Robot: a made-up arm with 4 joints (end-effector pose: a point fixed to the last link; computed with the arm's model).
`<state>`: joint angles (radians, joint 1 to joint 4).
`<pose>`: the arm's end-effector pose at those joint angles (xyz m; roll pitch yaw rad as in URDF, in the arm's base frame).
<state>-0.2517 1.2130 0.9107 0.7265</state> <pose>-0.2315 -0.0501 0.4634 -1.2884 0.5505 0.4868</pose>
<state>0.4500 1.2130 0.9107 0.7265</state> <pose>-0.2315 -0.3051 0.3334 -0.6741 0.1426 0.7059</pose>
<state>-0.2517 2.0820 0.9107 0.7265</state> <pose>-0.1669 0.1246 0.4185 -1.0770 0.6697 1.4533</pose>
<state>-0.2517 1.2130 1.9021 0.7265</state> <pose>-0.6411 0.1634 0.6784 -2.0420 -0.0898 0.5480</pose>
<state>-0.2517 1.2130 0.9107 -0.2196</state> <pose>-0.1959 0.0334 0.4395 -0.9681 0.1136 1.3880</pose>
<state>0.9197 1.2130 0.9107 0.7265</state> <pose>-0.2315 -0.4003 0.1646 -0.3175 -0.1646 0.7019</pose>
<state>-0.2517 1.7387 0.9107 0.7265</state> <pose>-0.1732 0.0496 0.4378 -1.1792 0.6433 1.0582</pose>
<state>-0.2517 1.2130 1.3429 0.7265</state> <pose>-0.3785 0.0449 0.6121 -1.6277 0.2664 0.4519</pose>
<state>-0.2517 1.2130 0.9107 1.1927</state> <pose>-0.2677 -0.0682 0.4885 -1.5989 0.6114 -0.0685</pose>
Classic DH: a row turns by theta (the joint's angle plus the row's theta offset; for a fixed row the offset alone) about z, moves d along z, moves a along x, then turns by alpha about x. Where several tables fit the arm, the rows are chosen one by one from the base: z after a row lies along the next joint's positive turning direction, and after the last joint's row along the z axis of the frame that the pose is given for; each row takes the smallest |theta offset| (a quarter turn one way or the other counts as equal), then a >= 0, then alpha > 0; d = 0 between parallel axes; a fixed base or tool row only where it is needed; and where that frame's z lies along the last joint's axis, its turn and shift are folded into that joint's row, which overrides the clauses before.
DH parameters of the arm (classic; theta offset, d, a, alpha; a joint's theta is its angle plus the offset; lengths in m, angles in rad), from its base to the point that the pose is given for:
base (fixed): 1.5708 0.05 0 1.5708
joint 1: 0 -0.3935 0.0083 -1.5708
joint 2: 0 0.1142 0.2527 -1.5708
joint 3: 1.5708 0.0423 0.1061 1.5708
joint 4: -1.5708 -0.4985 0.0218 1.5708
tool (fixed): 0 -0.1007 0 0

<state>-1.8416 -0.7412 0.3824 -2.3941</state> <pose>-0.5320 0.3160 0.1264 -1.6877 0.9722 2.2865</pose>
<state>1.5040 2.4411 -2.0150 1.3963</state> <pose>-0.6736 0.2371 -0.5046 0.4786 0.5686 -2.5639</pose>
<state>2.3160 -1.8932 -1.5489 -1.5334</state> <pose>-0.0994 0.3871 0.1999 -0.7698 -0.1930 -2.9294</pose>
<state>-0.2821 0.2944 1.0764 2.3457</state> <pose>-0.5090 0.0925 0.5737 -1.7861 0.1017 -2.0824</pose>
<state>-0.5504 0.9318 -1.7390 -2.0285</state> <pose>-0.6737 0.0316 -0.4038 1.2427 -0.3399 -1.0776</pose>
